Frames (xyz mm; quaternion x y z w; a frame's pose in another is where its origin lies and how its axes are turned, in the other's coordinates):
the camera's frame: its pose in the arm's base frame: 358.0 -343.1 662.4 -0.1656 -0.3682 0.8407 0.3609
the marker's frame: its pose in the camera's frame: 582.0 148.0 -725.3 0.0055 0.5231 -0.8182 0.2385
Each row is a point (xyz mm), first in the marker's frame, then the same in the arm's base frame.
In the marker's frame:
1: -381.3 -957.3 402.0
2: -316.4 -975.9 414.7
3: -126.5 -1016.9 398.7
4: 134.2 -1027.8 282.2
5: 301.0 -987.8 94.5
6: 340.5 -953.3 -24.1
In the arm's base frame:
1: -413.8 -192.8 702.8
2: -359.8 -226.4 728.7
3: -197.2 -331.8 750.2
4: 41.7 -470.0 676.3
5: 210.8 -557.1 507.6
6: 259.4 -581.9 389.9

